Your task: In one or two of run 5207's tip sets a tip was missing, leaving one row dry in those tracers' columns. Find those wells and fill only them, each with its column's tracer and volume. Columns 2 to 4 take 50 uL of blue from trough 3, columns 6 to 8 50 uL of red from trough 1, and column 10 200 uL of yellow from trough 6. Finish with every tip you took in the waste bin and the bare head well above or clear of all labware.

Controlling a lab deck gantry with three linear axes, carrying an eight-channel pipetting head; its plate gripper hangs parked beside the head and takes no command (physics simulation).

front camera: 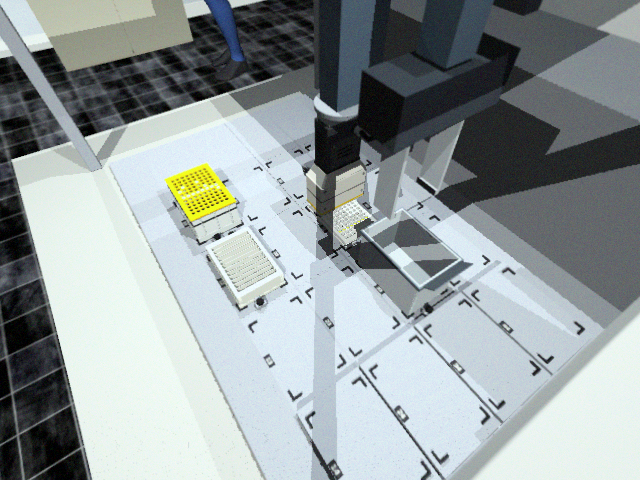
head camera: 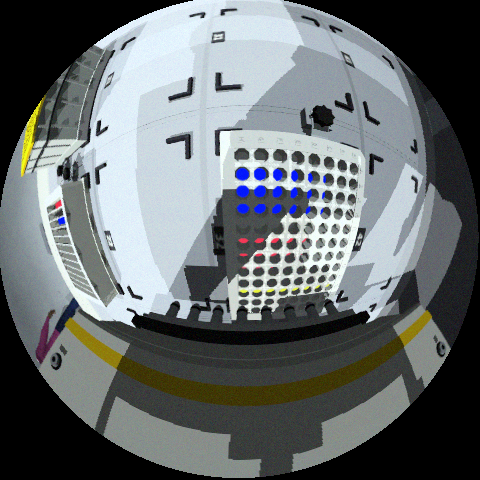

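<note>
The pipetting head (front camera: 338, 186) hangs over the far-left part of the well plate (front camera: 353, 219) (head camera: 227, 165). Its dark nozzles (head camera: 242, 314) show no tips in the head view. The plate has three lines of blue wells, three of red and one of yellow. Blue and red show toward the left; toward the right the well bottoms are hidden by the slant. My plate gripper (front camera: 408, 198) hangs beside the head, fingers apart and empty. The waste bin (front camera: 404, 302) stands near the plate; its contents are unclear. The trough block (front camera: 279, 283) (head camera: 90, 240) shows some red and blue in the head view.
A yellow-topped tip rack (front camera: 201, 191) (head camera: 32, 135) stands beyond the trough block, at the left, taller than the plate. The bin's rim rises above the plate, close to the gripper's fingers. A person's legs (front camera: 227, 31) show behind the deck. Black corner marks outline the deck positions.
</note>
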